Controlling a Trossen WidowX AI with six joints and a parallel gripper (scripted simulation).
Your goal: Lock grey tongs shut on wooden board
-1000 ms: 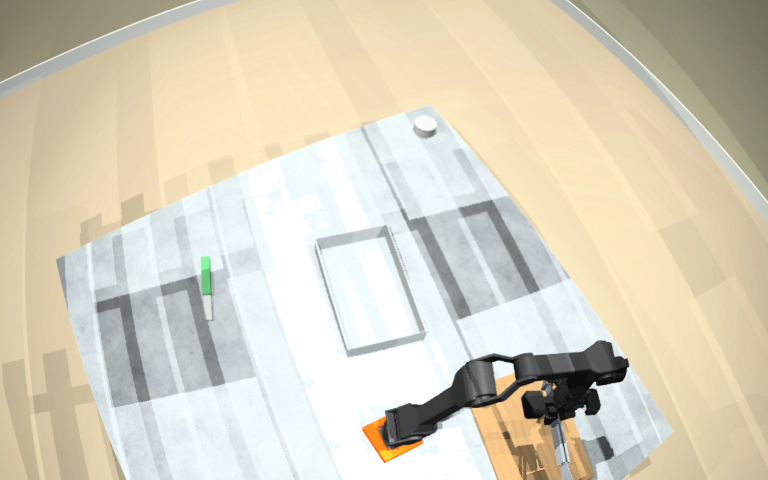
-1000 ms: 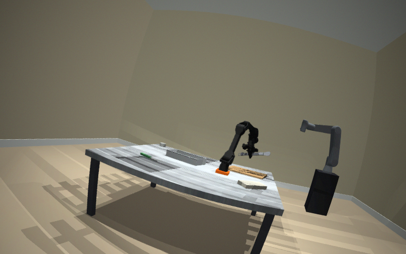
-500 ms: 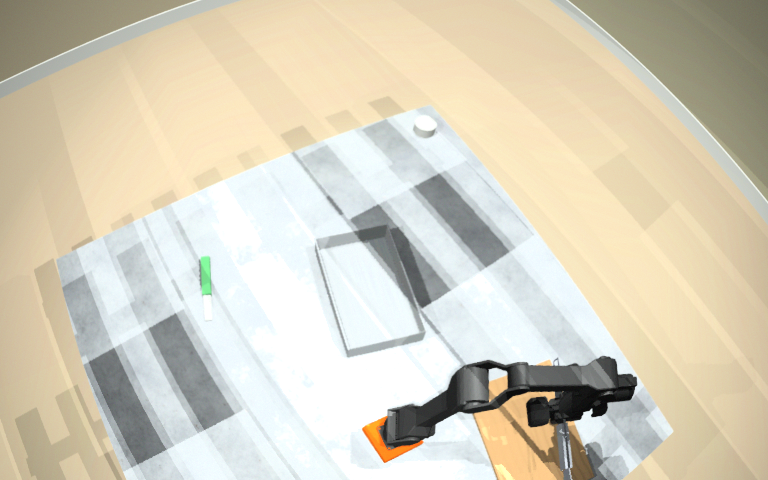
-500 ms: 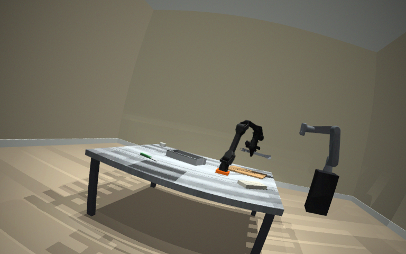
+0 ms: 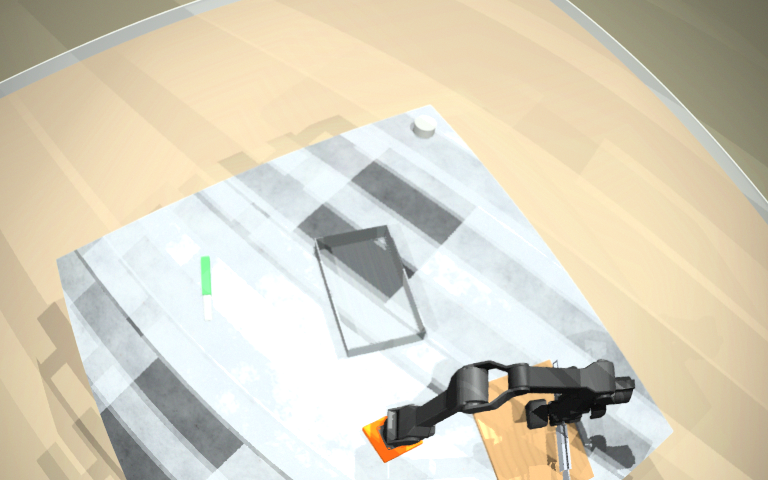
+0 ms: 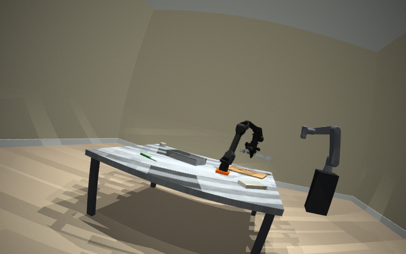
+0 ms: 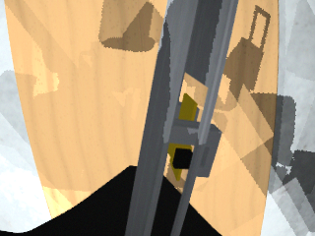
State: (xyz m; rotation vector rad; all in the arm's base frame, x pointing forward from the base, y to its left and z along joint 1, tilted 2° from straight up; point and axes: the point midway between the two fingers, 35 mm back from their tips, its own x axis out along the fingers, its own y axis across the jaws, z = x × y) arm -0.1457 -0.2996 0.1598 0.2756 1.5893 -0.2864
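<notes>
My gripper tip is now 130 mm above the wooden board. Also, from my gripper tip: green-handled tool: 650 mm ahead, 590 mm to the left, 130 mm below; pale flat block: 120 mm behind, 510 mm to the left, 130 mm below; grey roasting tin: 520 mm ahead, 210 mm to the left, 110 mm below.
</notes>
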